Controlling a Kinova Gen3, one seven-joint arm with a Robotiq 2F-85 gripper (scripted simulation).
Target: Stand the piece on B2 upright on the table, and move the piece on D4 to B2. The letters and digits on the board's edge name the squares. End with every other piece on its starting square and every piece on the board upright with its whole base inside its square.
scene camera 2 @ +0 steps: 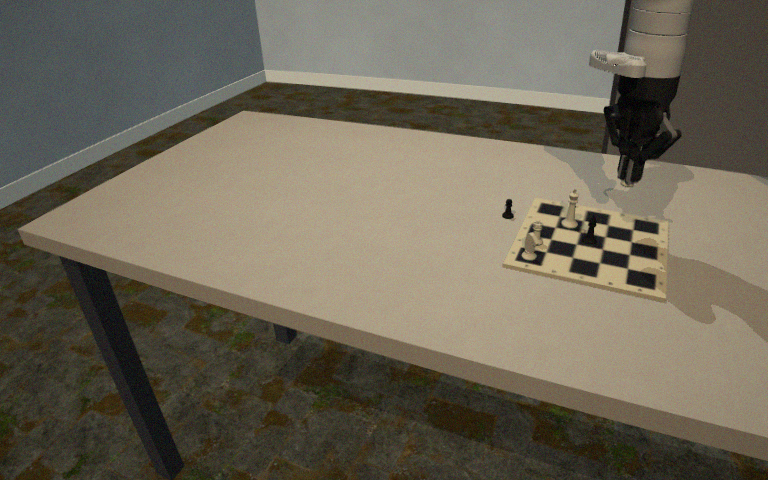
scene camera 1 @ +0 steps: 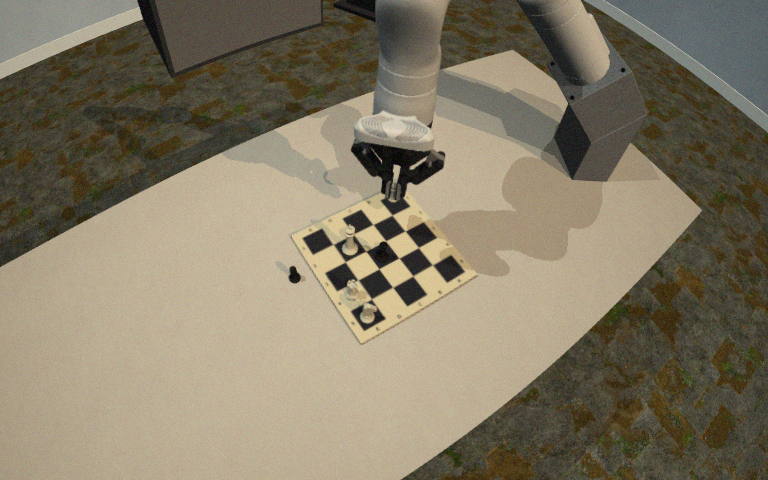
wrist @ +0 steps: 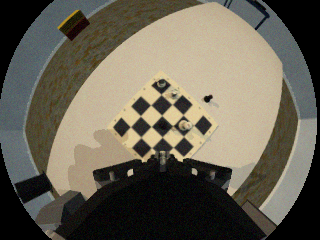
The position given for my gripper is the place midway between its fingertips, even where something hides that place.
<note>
I see my gripper (scene camera 2: pixel 627 180) and a chessboard (scene camera 1: pixel 423 266).
The chessboard shows as well in scene camera 2 (scene camera 2: pixel 630 256). My gripper also shows in scene camera 1 (scene camera 1: pixel 393 195) and in the wrist view (wrist: pixel 162 156).
</note>
